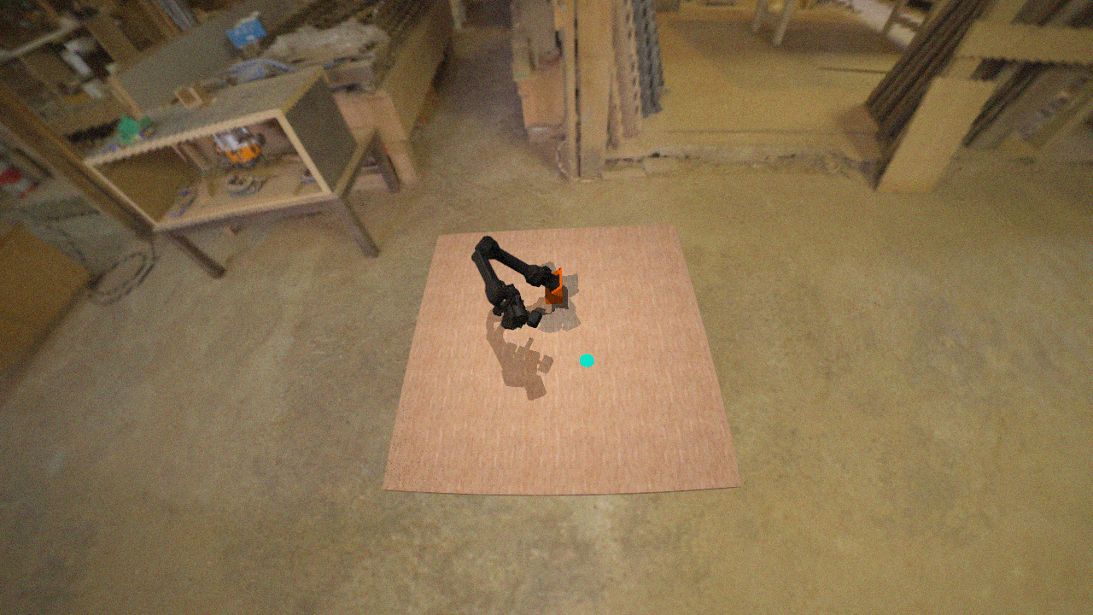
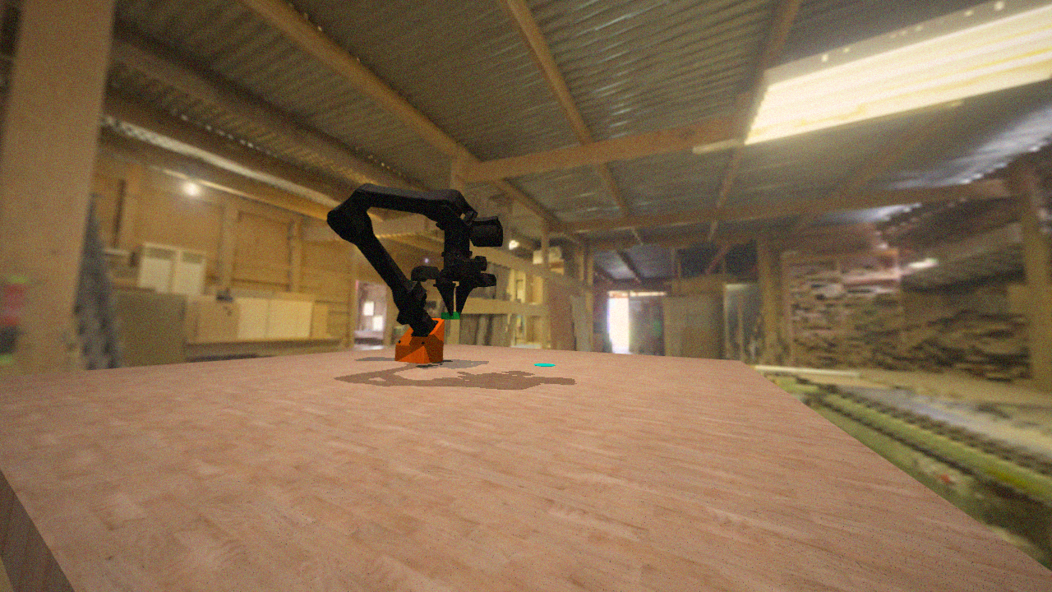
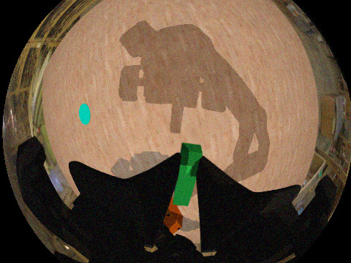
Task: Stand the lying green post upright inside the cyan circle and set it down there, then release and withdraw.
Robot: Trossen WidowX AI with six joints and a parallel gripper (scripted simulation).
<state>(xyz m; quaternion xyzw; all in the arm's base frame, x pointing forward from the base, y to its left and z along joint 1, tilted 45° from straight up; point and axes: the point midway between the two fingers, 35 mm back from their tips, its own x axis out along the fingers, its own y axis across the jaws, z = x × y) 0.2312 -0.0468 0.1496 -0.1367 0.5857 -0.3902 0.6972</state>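
The green post is 2 cm behind my gripper tip and 1 cm to the left of it. From my gripper tip the other things lie so: cyan circle (27 cm to the left, 13 cm below, 10 cm ahead).
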